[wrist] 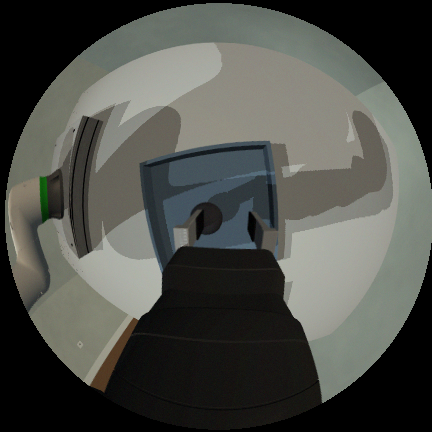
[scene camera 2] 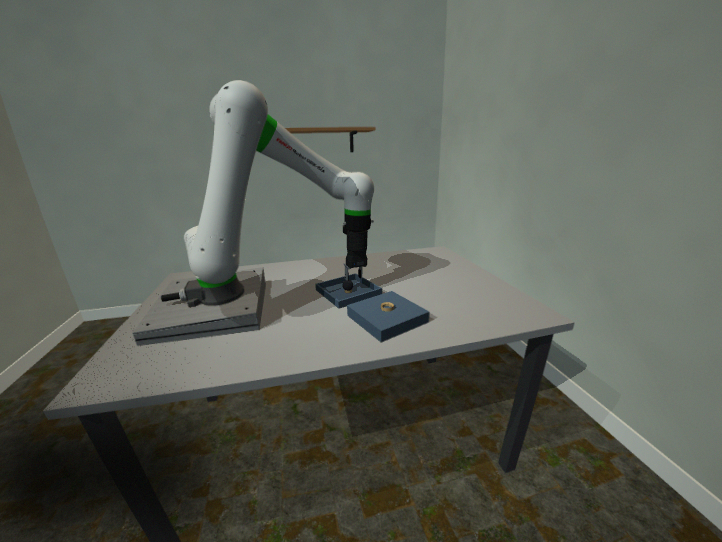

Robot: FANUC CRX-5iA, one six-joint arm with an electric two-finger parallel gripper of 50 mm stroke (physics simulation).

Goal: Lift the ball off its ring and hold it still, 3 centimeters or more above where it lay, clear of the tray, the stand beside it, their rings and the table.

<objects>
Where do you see a blue tray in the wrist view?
237,177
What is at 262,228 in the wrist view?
The gripper.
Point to a blue tray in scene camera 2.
332,290
</objects>
